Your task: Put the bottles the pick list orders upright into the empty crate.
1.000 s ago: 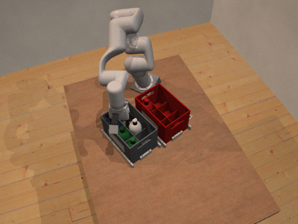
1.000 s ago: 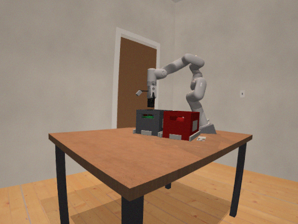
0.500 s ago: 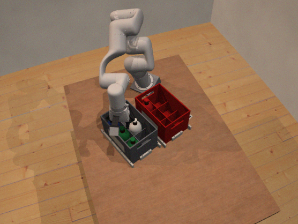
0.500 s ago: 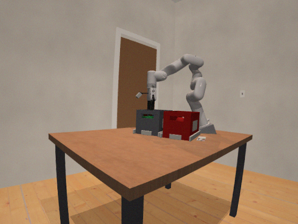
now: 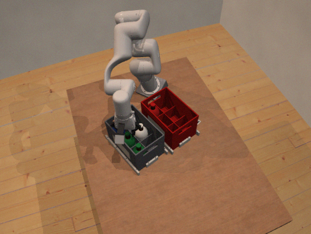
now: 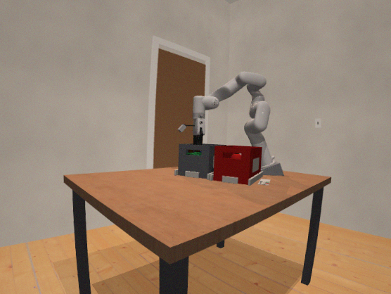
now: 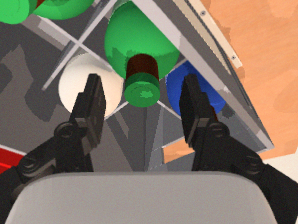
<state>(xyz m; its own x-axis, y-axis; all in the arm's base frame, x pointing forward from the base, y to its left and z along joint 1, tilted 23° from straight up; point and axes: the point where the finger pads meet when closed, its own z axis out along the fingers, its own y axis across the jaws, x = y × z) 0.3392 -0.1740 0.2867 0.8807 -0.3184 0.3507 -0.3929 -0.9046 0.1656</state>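
Right now the green bottle is 9 cm below my hand. Round my hand: white bottle 9 cm below, 8 cm to the left, 3 cm behind; then blue bottle 9 cm below, 8 cm behind, 4 cm to the right; then grey crate 9 cm below, 4 cm to the left, 2 cm behind.
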